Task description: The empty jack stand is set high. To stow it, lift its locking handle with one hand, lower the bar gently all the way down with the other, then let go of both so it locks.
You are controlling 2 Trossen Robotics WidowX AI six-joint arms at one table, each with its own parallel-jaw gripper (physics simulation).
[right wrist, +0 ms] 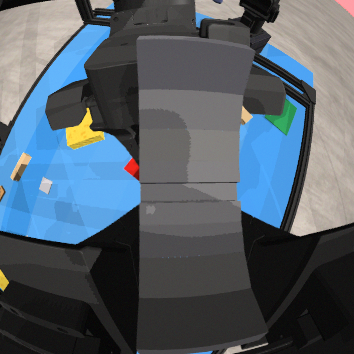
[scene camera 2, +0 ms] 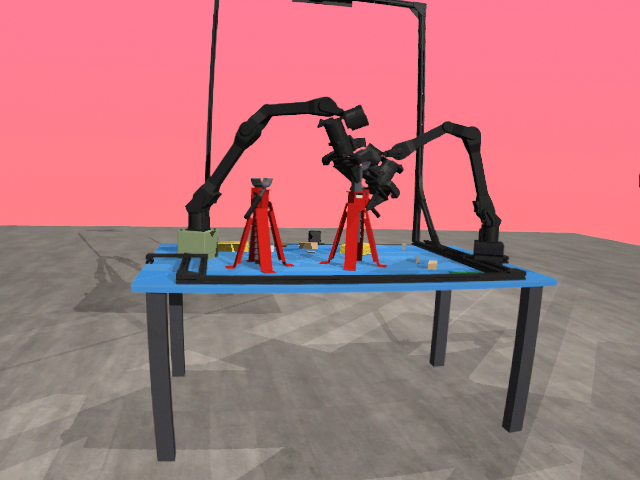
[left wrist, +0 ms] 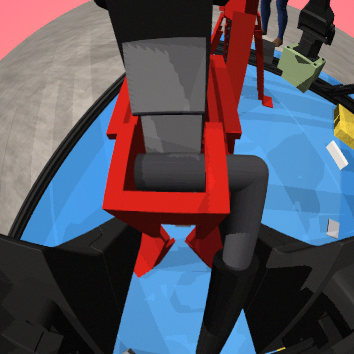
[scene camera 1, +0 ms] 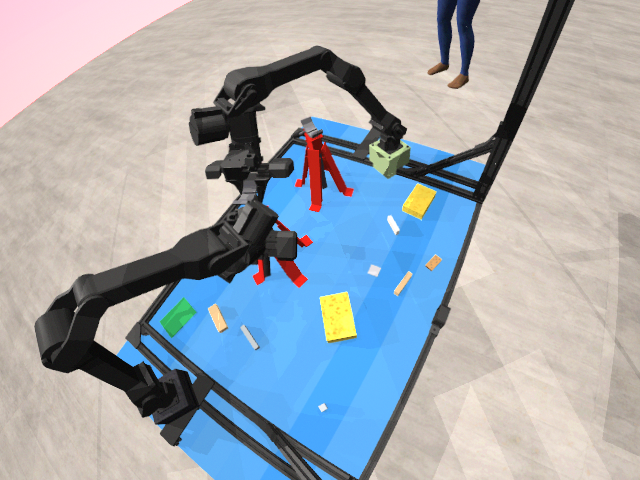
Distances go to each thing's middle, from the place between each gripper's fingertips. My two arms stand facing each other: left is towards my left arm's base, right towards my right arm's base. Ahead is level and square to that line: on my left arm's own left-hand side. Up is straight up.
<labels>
I see my right gripper 34 cm to the right of the green block (scene camera 1: 182, 312), 26 cm above it and 13 cm short of it.
The green block is 150 mm ahead of my left hand, 320 mm to the left of it and 170 mm below it.
</labels>
